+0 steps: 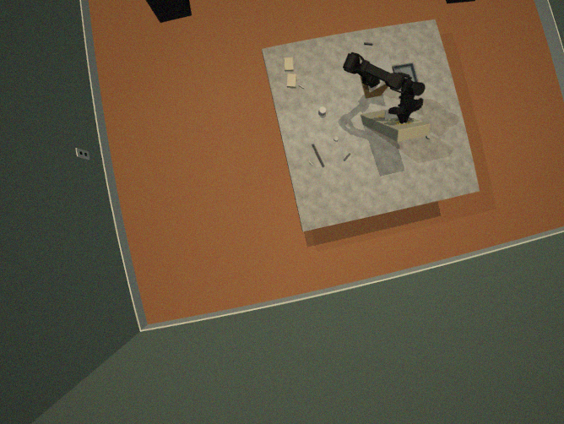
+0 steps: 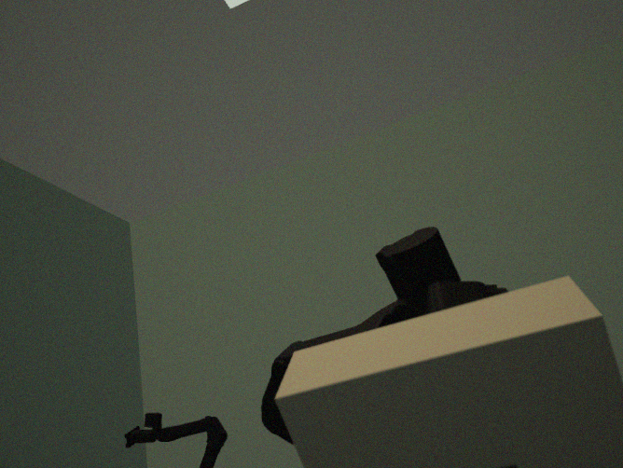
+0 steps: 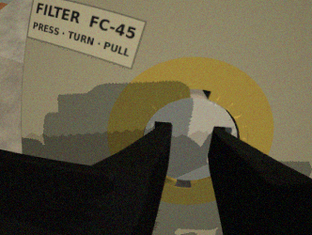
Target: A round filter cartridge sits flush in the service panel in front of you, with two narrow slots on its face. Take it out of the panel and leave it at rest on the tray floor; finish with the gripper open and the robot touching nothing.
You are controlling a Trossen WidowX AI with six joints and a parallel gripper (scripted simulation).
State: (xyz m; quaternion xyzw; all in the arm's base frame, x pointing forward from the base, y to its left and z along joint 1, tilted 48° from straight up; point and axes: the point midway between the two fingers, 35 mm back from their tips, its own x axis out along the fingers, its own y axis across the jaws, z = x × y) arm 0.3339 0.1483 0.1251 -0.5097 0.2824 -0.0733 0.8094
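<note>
Now: the round filter cartridge 1 cm ahead of my gripper tip and 1 cm below it. From my gripper tip the other things lie so: grey square tray 42 cm behind, 27 cm to the left, 27 cm below.
</note>
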